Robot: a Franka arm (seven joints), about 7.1 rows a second.
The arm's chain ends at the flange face. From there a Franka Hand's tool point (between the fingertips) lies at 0.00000 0.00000 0.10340 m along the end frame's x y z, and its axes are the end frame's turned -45 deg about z.
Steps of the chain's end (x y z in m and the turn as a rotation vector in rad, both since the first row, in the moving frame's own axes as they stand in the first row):
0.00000 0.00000 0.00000 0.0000 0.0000 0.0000
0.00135 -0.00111 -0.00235 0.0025 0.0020 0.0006
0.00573 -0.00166 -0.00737 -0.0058 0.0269 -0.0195
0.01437 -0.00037 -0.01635 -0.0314 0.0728 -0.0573
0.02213 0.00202 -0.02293 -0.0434 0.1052 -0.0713
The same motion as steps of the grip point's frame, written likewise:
0.00000 0.00000 0.00000 0.0000 0.0000 0.0000
0.00207 0.00013 -0.00235 0.0004 0.0032 0.0006
0.00679 0.00525 -0.00741 -0.0231 0.0149 -0.0195
0.01366 0.01742 -0.01667 -0.0737 0.0293 -0.0573
0.01911 0.02775 -0.02360 -0.1051 0.0437 -0.0713

